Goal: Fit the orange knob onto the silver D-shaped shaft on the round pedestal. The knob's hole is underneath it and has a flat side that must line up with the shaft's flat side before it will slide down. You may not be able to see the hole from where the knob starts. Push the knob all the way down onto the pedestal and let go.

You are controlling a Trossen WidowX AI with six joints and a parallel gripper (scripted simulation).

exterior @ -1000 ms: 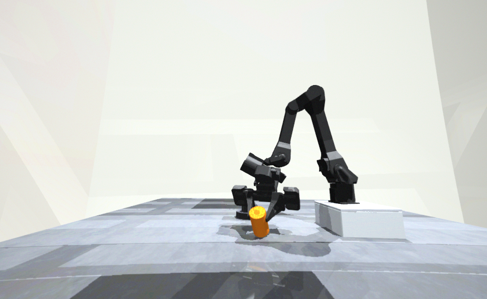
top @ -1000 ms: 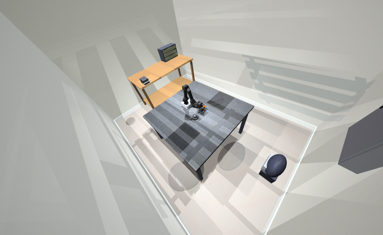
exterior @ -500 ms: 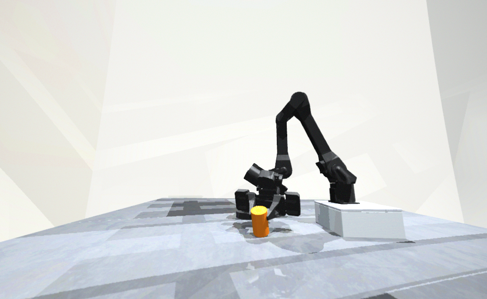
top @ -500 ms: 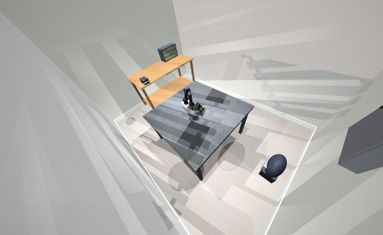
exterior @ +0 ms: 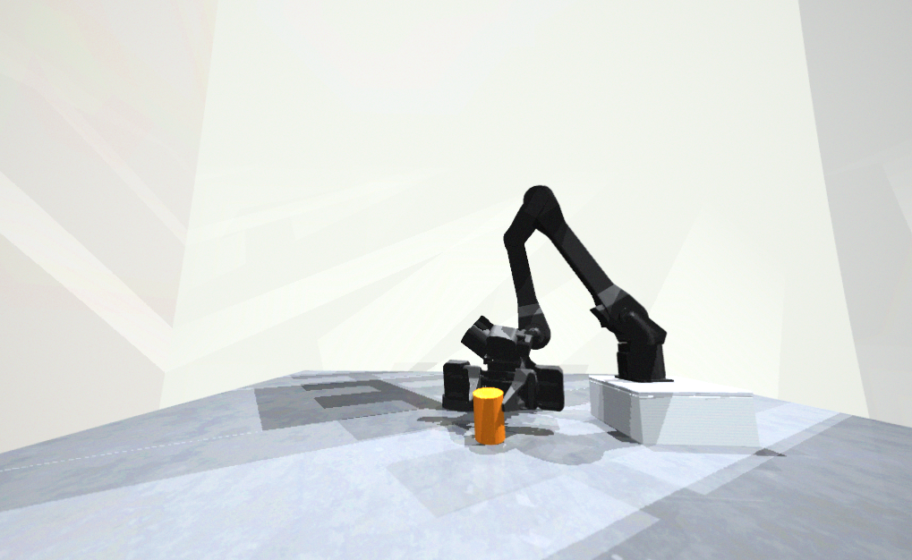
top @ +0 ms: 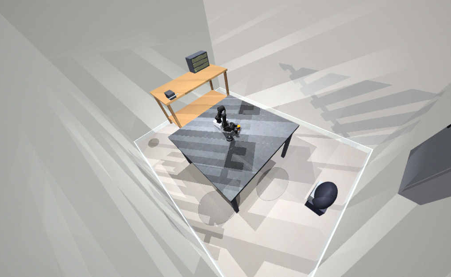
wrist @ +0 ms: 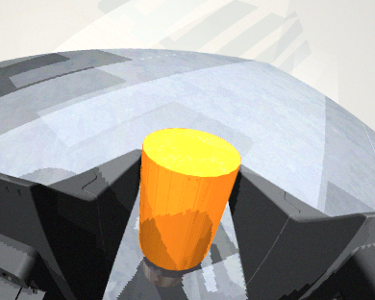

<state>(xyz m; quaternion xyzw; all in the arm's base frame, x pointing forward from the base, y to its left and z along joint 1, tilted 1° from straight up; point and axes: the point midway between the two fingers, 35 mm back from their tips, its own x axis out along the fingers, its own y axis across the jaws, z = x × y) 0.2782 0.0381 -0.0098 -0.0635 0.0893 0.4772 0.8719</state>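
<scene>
My gripper tip is 1 cm to the left of the orange knob and 1 cm past it. From my gripper tip the other things lie so: round pedestal: 22 cm to the right, 2 cm below, 2 cm behind.
</scene>
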